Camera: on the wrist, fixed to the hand. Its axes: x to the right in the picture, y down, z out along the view.
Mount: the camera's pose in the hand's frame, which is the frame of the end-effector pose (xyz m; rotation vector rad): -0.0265 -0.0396 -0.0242 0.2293 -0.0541 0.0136
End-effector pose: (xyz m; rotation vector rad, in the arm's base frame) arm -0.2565 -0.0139 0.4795 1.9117 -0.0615 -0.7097
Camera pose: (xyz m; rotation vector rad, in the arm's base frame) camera -0.2769 0.0331 0.4643 2.1077 -0.1970 -0.7722
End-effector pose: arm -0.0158 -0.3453 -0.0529 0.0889 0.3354 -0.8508
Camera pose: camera -0.0678 -0.3472 -0.0649 0.2804 0.1853 -0.8743
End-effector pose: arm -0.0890 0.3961 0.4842 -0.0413 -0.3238 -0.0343
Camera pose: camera -0.1080 0.3562 0.4542 0.1831 -0.3798 0.0176
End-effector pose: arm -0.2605 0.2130 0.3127 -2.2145 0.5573 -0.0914
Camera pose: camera -0.2760 0.2289 0.3613 -1.9843 0.5058 -0.0837
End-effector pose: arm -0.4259 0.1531 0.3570 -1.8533 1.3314 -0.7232
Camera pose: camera -0.4315 0.1804 0.4026 -1.6681 1.1737 -0.7789
